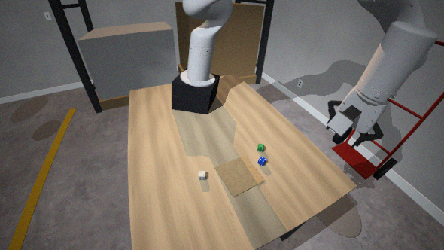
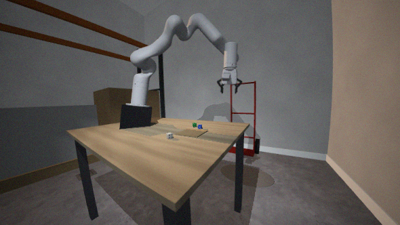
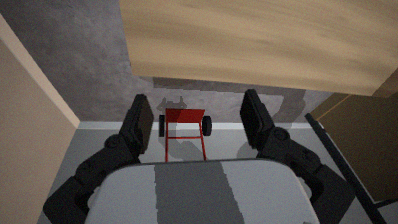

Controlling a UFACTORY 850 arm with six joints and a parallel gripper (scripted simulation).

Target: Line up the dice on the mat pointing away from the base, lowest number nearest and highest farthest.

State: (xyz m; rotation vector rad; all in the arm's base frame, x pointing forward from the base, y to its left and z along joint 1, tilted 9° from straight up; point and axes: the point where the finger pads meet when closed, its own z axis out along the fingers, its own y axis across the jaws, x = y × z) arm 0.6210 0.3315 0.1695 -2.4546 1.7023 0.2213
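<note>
Right now the white die is 42 cm to the right of my hand, 22 cm below it and 11 cm behind it. From my hand the other things lie so: green die (22 cm below, 20 cm behind, 15 cm to the right); then blue die (22 cm below, 17 cm to the right, 12 cm behind); then tan mat (28 cm to the right, 24 cm below, 10 cm behind).
</note>
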